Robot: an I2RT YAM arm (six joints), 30 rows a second.
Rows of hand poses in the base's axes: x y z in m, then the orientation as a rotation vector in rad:
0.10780 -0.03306 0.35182 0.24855 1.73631 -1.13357
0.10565 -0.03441 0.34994 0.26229 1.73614 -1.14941
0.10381 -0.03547 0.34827 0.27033 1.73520 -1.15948
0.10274 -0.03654 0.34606 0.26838 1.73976 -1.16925
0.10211 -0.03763 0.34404 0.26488 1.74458 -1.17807
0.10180 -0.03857 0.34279 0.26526 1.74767 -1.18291
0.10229 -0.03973 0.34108 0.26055 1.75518 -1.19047
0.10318 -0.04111 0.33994 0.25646 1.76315 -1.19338
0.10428 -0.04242 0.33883 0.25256 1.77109 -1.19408
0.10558 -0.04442 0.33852 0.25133 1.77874 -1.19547
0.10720 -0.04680 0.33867 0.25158 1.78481 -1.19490
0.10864 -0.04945 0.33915 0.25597 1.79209 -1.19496
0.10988 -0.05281 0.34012 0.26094 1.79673 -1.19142
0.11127 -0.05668 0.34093 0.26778 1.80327 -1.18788
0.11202 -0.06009 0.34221 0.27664 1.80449 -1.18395
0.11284 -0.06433 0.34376 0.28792 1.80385 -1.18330
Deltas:
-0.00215 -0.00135 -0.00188 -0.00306 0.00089 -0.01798
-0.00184 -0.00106 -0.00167 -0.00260 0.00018 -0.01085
-0.00107 -0.00107 -0.00221 -0.00409 0.00787 -0.00532
-0.00063 -0.00109 -0.00202 -0.00407 0.00826 -0.00384
-0.00031 -0.00094 -0.00125 -0.00108 0.00412 -0.00364
0.00049 -0.00116 -0.00171 -0.00260 0.01039 -0.00284
0.00089 -0.00138 -0.00114 0.00043 0.00885 -0.00063
0.00110 -0.00131 -0.00111 0.00171 0.00796 0.00052
0.00130 -0.00200 -0.00031 0.00225 0.00707 -0.00152
0.00162 -0.00238 0.00015 0.00319 0.00458 -0.00103
0.00144 -0.00265 0.00048 0.00501 0.00439 -0.00426
0.00124 -0.00336 0.00097 0.00602 0.00076 -0.00206
0.00139 -0.00387 0.00081 0.00761 0.00169 -0.00363
0.00075 -0.00341 0.00128 0.00618 -0.00339 -0.00369
0.00082 -0.00424 0.00155 0.00445 -0.00443 -0.00675

